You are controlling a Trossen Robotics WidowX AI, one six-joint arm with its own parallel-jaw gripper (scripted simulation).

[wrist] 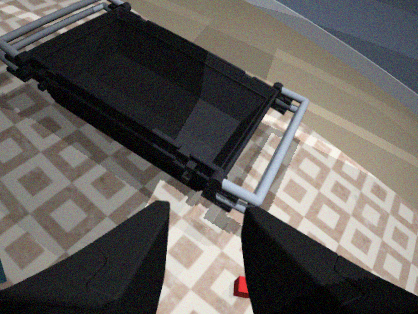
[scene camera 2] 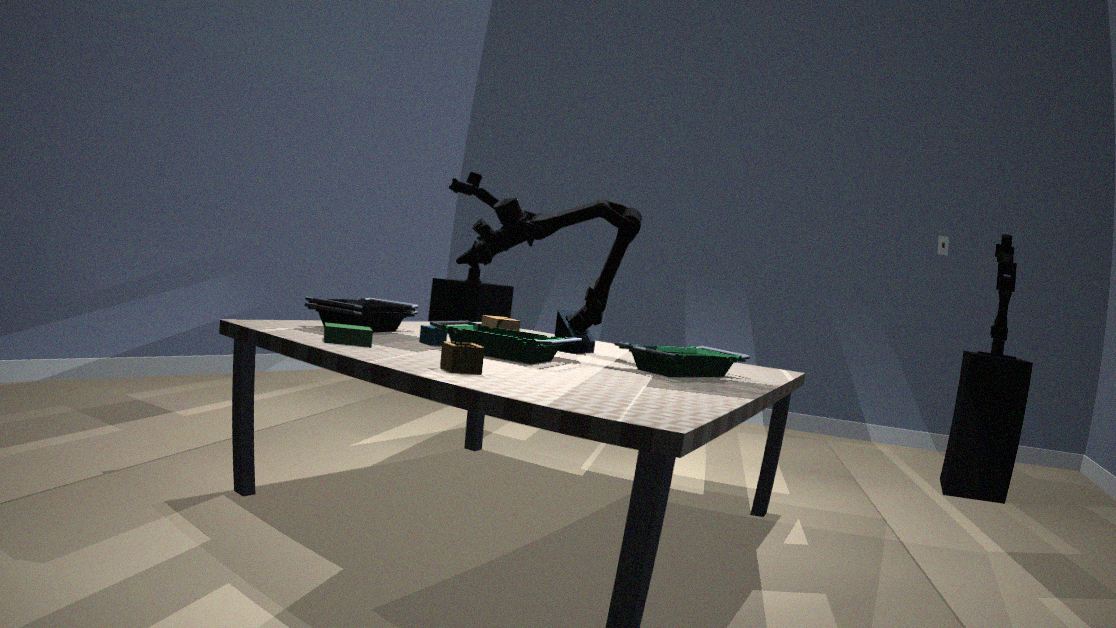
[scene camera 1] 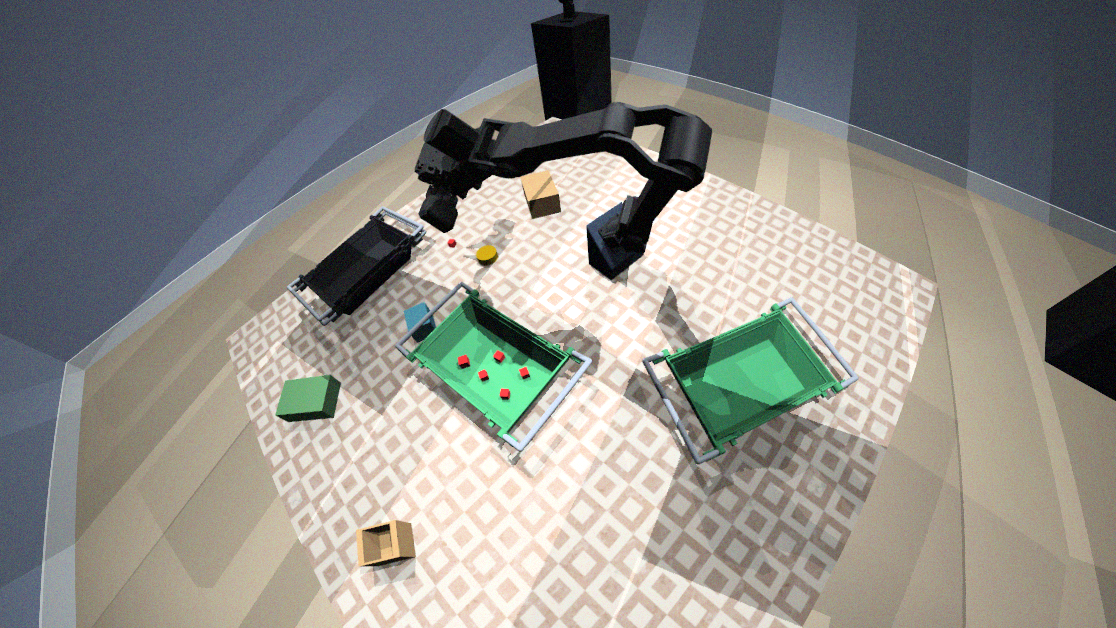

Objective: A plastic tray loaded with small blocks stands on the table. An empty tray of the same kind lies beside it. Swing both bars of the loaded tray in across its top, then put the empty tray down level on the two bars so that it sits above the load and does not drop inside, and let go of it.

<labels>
The gripper shows in the wrist view, in scene camera 2 and in scene camera 1 [426, 201]. A green tray shows in scene camera 2 and in scene camera 1; in the wrist view it is out of frame. One and the same spot on the gripper: [wrist: 128, 262] is [scene camera 2: 467, 252]. One and the same spot on the green tray: [scene camera 2: 692, 362] is [scene camera 1: 752, 421].
</labels>
